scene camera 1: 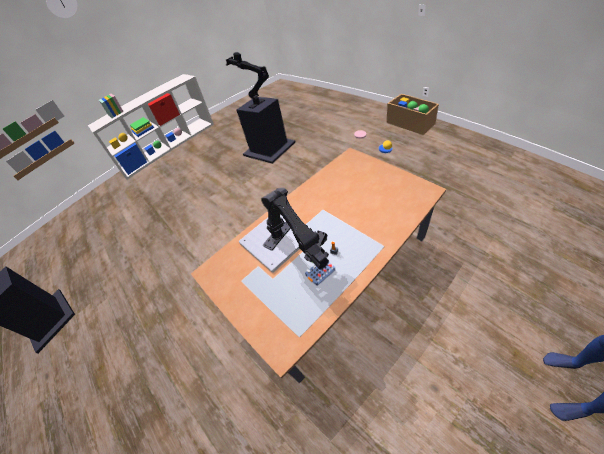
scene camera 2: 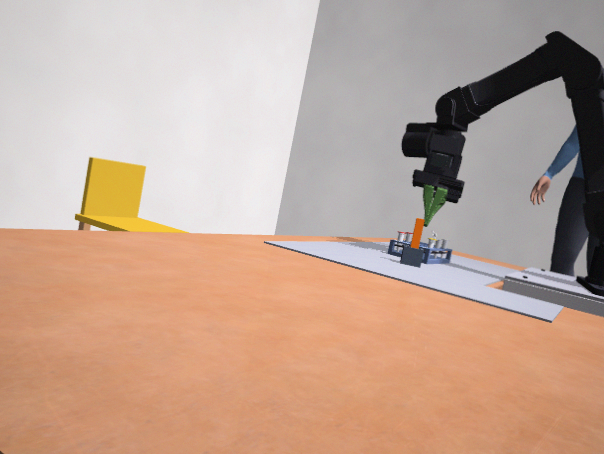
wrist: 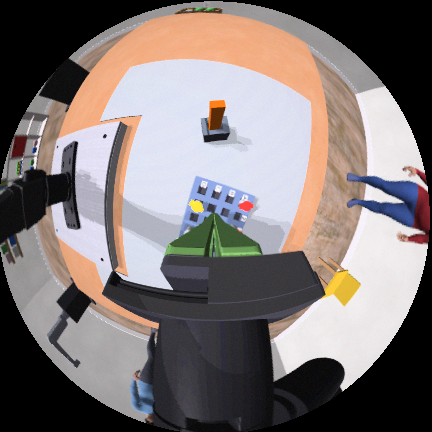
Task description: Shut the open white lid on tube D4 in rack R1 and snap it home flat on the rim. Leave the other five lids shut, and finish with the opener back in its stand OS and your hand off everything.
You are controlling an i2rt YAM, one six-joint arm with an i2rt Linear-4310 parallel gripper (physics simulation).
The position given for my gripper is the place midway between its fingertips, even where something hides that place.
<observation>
My gripper (scene camera 2: 425,225) is shut, holding nothing. Also in view: a dark holder (wrist: 222,133).
My gripper is seen too in the wrist view (wrist: 213,217).
</observation>
